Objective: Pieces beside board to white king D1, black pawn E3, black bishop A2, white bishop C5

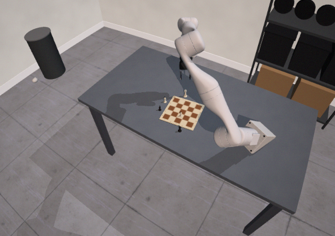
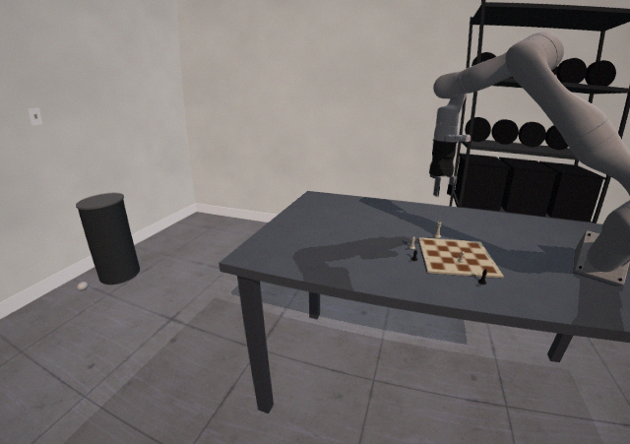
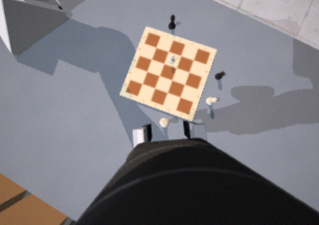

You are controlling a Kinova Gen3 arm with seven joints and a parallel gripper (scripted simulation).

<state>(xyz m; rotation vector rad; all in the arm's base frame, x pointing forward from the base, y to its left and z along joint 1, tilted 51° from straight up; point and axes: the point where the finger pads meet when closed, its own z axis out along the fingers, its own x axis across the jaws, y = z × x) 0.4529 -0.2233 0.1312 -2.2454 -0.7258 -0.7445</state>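
The white king lies 140 mm below my hand. Round my hand: chessboard: 170 mm below, 120 mm to the left, 80 mm behind; white bishop: 150 mm below, 130 mm to the left, 60 mm ahead; black pawn: 200 mm to the left, 160 mm below, 40 mm ahead.
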